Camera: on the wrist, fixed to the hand. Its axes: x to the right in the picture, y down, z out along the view.
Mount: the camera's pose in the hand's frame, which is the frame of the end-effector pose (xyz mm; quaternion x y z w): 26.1 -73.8 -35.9 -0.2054 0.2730 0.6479 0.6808
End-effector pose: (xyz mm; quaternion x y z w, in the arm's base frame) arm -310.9 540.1 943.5 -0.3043 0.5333 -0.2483 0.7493
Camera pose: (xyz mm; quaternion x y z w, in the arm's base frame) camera -340.5 464.0 970.9 0.0522 0.8157 0.3429 0.4629
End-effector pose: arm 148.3 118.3 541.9 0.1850 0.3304 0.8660 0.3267
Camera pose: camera 143.0 162.0 467.9 -0.0365 -0.0164 -0.9196 0.3909
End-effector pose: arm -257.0 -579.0 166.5 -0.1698 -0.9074 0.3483 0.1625
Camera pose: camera -279.8 -598.9 247.1 -0.8320 -0.5349 0.1097 0.0978
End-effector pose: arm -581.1 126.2 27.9 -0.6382 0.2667 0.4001 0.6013
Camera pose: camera -499.6 104.6 45.5 0.4944 -0.6770 -0.5425 0.0538
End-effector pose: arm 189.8 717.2 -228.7 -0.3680 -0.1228 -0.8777 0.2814
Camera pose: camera 111.1 751.4 -235.8 -0.1483 0.4119 -0.5409 0.7182
